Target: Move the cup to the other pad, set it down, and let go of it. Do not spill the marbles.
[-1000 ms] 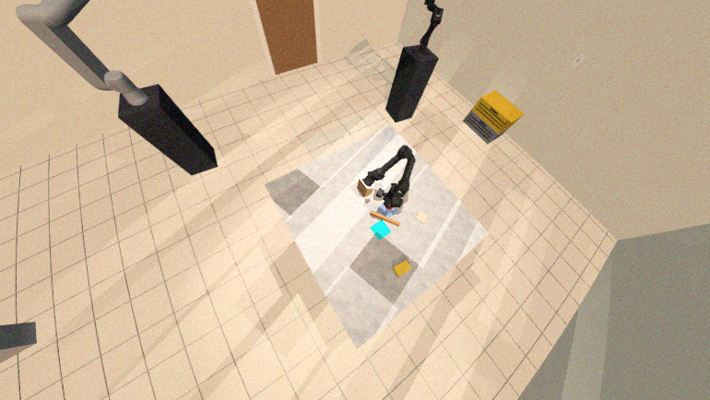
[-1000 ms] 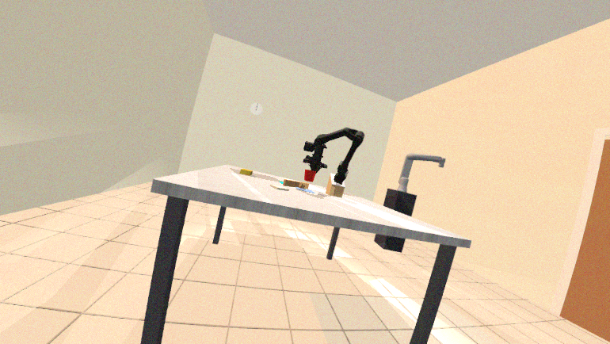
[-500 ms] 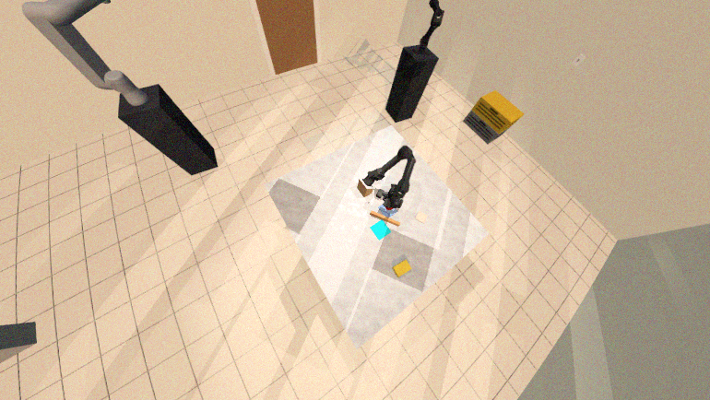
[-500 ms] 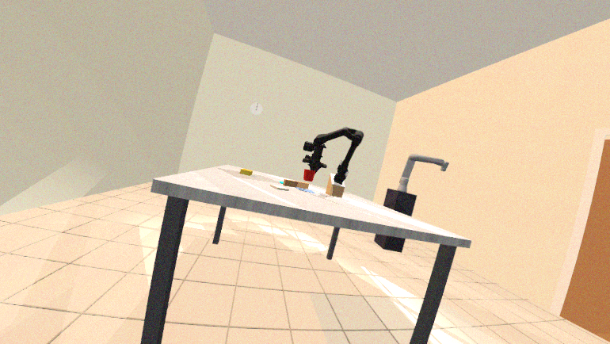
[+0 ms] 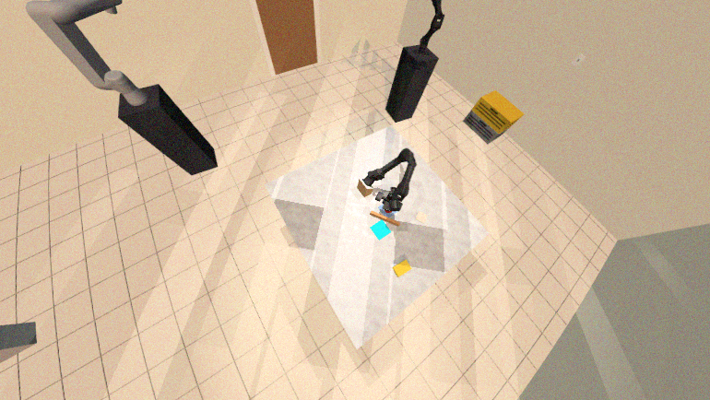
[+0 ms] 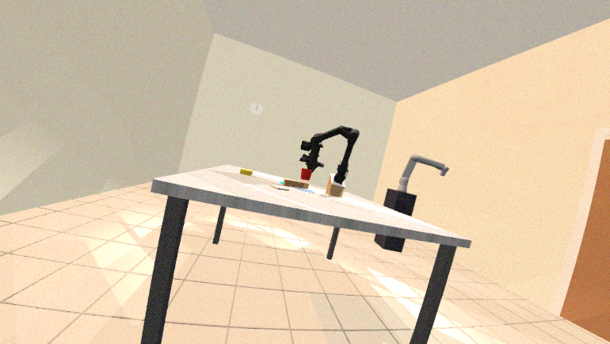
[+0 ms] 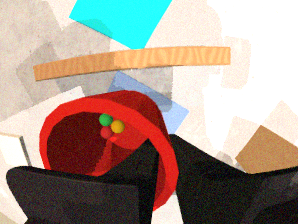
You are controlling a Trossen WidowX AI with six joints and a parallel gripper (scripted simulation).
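The cyan pad lies 12 cm ahead of my gripper tip, 9 cm to the right of it and 11 cm below it. The rest, counted from my gripper tip: wooden bar 6 cm ahead, 2 cm to the right, 9 cm below; then light blue pad 1 cm ahead, 5 cm to the left, 11 cm below; then red cup 2 cm ahead, 2 cm to the left.
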